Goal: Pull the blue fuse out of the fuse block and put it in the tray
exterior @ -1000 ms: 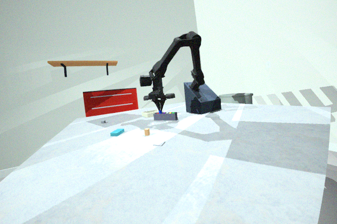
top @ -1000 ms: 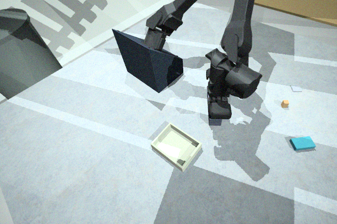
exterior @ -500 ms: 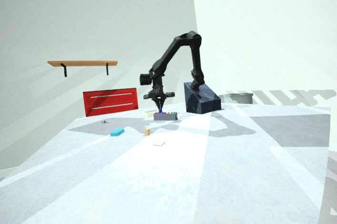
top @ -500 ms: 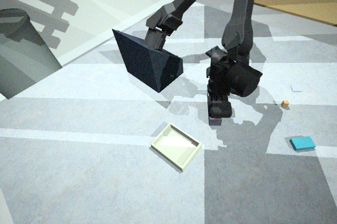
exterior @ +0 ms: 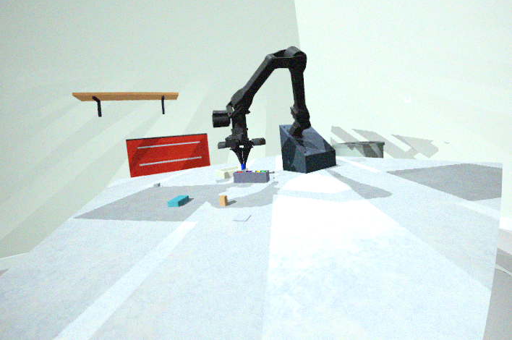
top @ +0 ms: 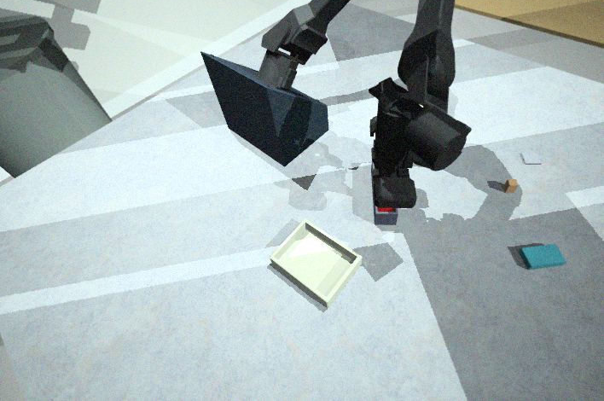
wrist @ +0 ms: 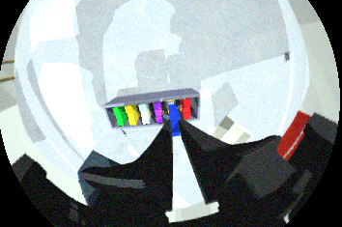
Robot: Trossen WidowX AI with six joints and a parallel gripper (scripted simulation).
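Now: the red fuse 1 cm ahead of my gripper tip, 2 cm to the right of it and 4 cm below it. Also, from my gripper tip: tan cube: 18 cm ahead, 17 cm to the left, 5 cm below; pale tray: 4 cm behind, 18 cm to the right, 6 cm below; blue fuse: 1 cm below.
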